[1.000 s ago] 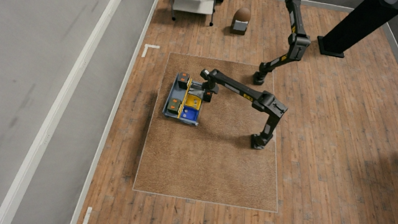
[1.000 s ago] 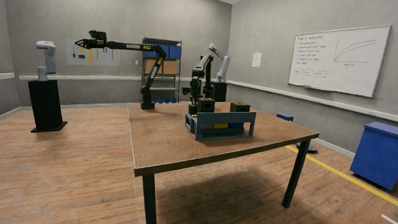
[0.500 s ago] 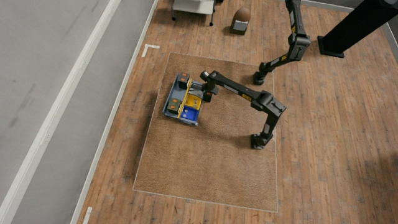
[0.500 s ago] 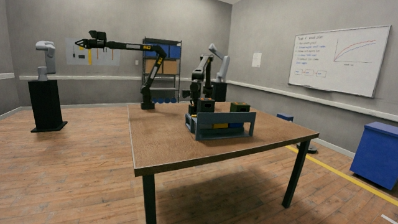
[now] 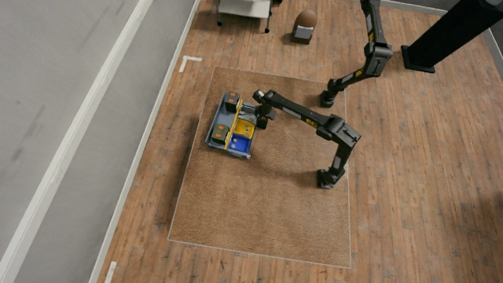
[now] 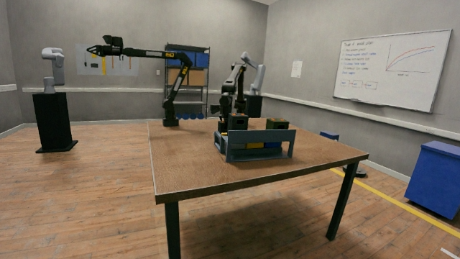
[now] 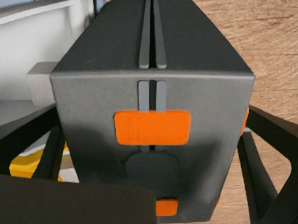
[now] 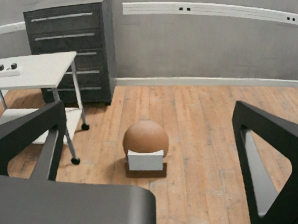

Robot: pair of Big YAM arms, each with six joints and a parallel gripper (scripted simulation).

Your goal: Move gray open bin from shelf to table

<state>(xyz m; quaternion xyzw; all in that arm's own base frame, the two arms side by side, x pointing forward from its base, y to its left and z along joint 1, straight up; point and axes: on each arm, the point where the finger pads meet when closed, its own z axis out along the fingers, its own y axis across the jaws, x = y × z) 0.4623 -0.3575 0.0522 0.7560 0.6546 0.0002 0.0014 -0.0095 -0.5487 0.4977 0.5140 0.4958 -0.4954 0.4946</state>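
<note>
Now: the gray open bin 130 mm ahead of my left hand, 50 mm below it and 20 mm to the right of it. Also, from my left hand: blue-gray shelf (170 mm ahead, 90 mm to the left, 30 mm below); yellow bin (140 mm ahead, 90 mm to the left, 50 mm below); blue bin (200 mm to the left, 160 mm ahead, 50 mm below).
</note>
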